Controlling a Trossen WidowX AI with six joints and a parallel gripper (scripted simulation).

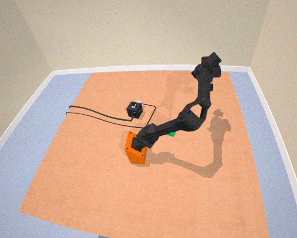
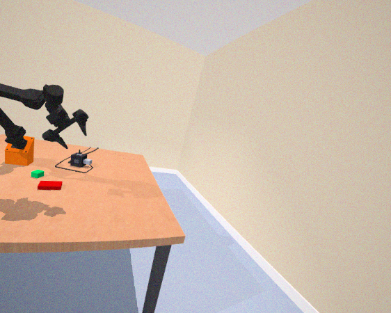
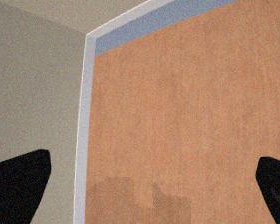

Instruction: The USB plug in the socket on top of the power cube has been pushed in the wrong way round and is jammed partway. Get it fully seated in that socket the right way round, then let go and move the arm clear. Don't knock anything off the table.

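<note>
Right now the USB plug is 70 mm behind my gripper tip, 480 mm to the left of it and 180 mm below it. The rest, counted from my gripper tip: green block: 220 mm behind, 230 mm to the left, 260 mm below; flat red block: 120 mm behind, 120 mm to the left, 260 mm below.
</note>
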